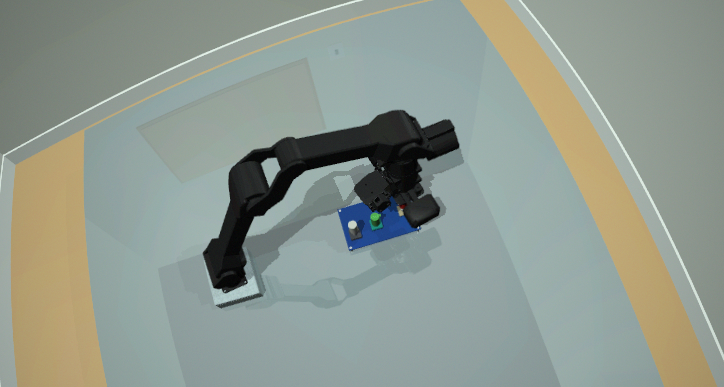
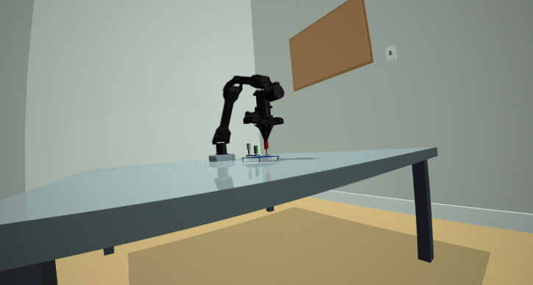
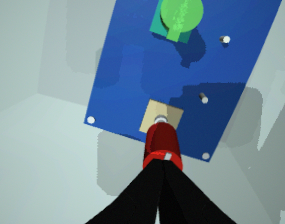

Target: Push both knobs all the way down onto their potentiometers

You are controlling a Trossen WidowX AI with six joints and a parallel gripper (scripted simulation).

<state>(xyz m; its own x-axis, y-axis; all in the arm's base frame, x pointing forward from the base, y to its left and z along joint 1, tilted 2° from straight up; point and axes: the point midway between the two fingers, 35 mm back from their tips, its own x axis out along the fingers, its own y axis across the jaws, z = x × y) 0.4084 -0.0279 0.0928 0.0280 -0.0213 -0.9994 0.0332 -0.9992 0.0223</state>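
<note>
The red knob is 10 mm below my gripper tip. Also, from my gripper tip: green knob: 70 mm behind, 30 mm below.
</note>
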